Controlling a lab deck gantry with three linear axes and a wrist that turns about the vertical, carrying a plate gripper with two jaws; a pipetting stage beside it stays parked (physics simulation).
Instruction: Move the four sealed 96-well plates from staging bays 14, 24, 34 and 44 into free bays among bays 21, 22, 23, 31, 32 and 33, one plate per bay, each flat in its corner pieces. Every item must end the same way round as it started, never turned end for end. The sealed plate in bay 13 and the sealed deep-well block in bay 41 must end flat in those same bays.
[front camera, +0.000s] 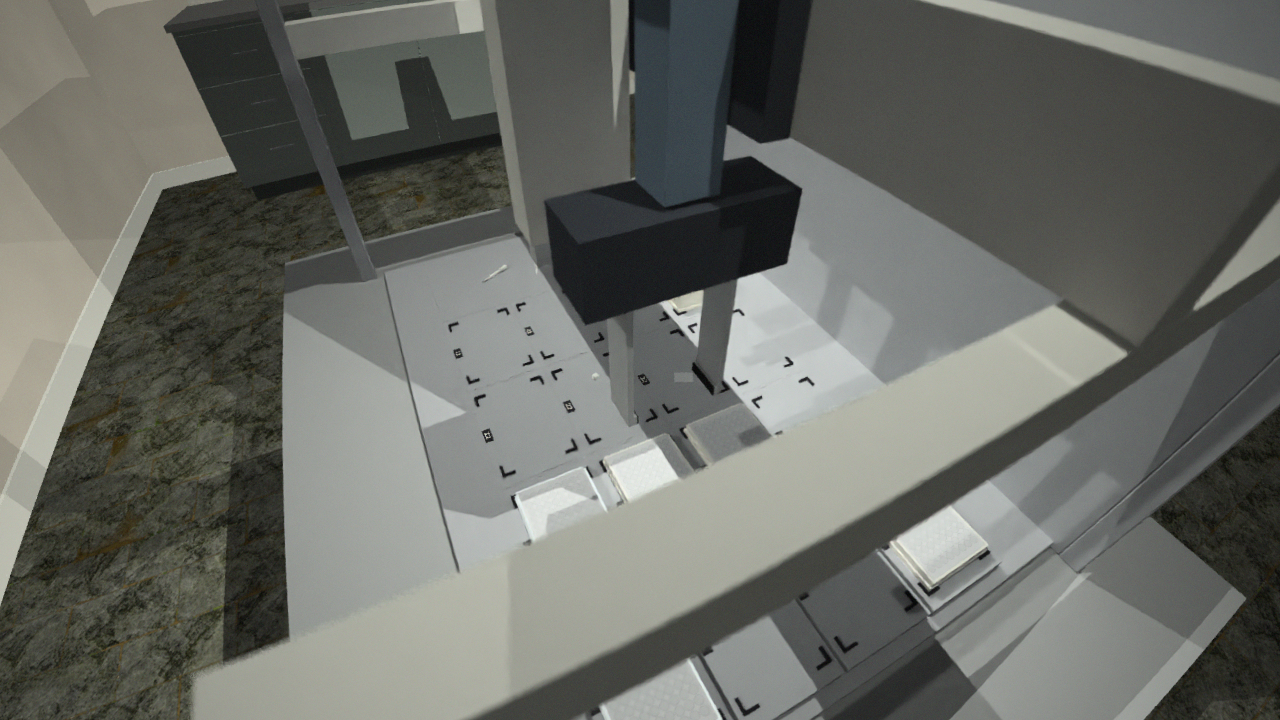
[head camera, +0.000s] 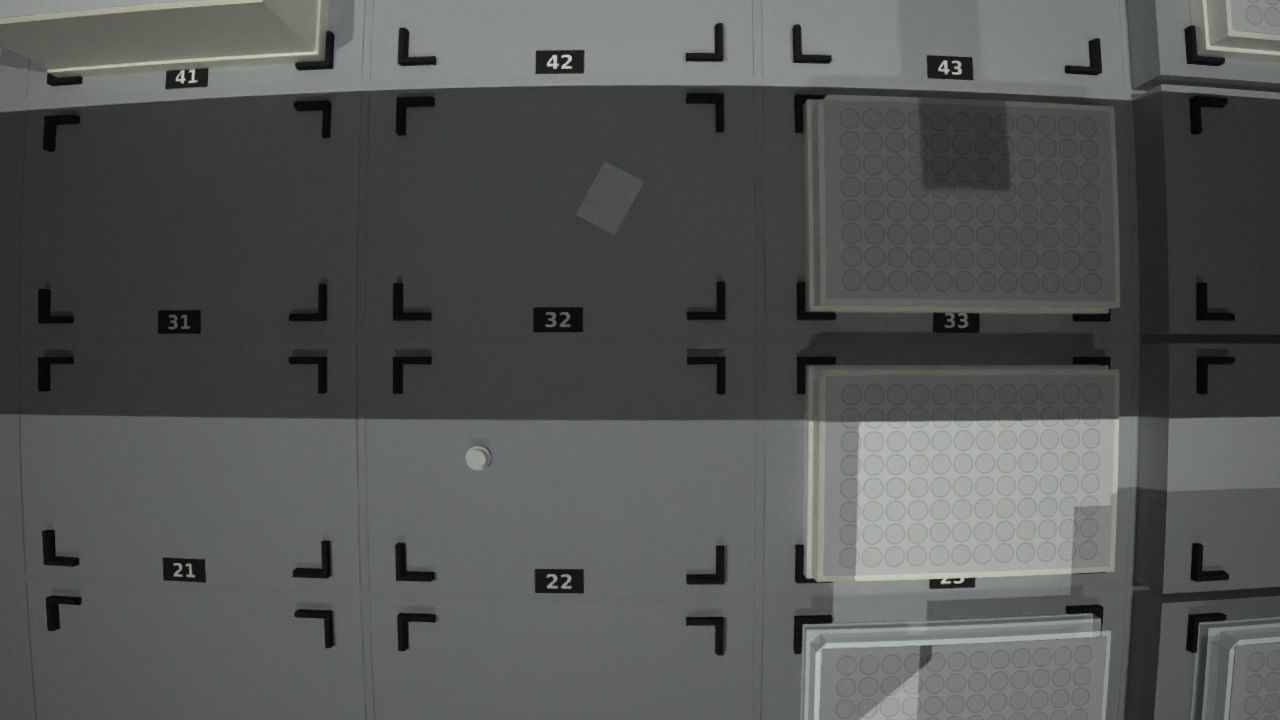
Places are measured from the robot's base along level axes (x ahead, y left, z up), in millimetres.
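Pixels of known places: gripper, fingertip midpoint: (front camera: 666, 395); robot's base, link origin: (front camera: 450, 326).
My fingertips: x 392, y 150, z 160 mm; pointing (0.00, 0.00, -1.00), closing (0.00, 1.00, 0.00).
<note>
For each thing: its top centre in the pictures, then the offset to it from my fingertips.
- sealed plate, top centre: (head camera: 974, 201) (front camera: 743, 449) dx +0, dy +107, dz -145 mm
- bay 14 plate, top centre: (front camera: 641, 671) dx +164, dy -107, dz -131 mm
- bay 44 plate, top centre: (front camera: 917, 515) dx +164, dy +214, dz -131 mm
- bay 13 plate, top centre: (front camera: 570, 524) dx +0, dy -107, dz -145 mm
- deep-well block, top centre: (front camera: 683, 263) dx -328, dy +214, dz -118 mm
- small flat card, top centre: (head camera: 609, 197) (front camera: 683, 377) dx -143, dy +110, dz -159 mm
- small round cap, top centre: (head camera: 476, 459) (front camera: 595, 375) dx -197, dy +5, dz -156 mm
- thin white stick, top centre: (front camera: 494, 271) dx -493, dy -54, dz -152 mm
The gripper (front camera: 673, 404) is open and empty, its two jaws hanging above the deck near bay 32; it does not show in the head view. One sealed plate (front camera: 729, 435) (head camera: 966, 205) lies in bay 33 and another (front camera: 642, 471) (head camera: 966, 474) in bay 23, both flat. The bay 14 plate (front camera: 662, 696) (head camera: 1257, 685) and bay 44 plate (front camera: 939, 544) (head camera: 1253, 26) sit in their bays, partly out of the head view. The bay 13 plate (front camera: 559, 503) (head camera: 962, 676) sits in its bay. The deep-well block (front camera: 687, 302) (head camera: 161, 40) stands in bay 41, partly hidden in the front view.
Bays 21, 22, 31, 32, 24 and 34 hold no plates. A small flat card (front camera: 682, 377) (head camera: 610, 197) lies in bay 32 and a small round cap (front camera: 595, 376) (head camera: 477, 457) in bay 22. A thin white stick (front camera: 494, 272) lies at the deck's far end. A pale beam (front camera: 716, 537) crosses the front view.
</note>
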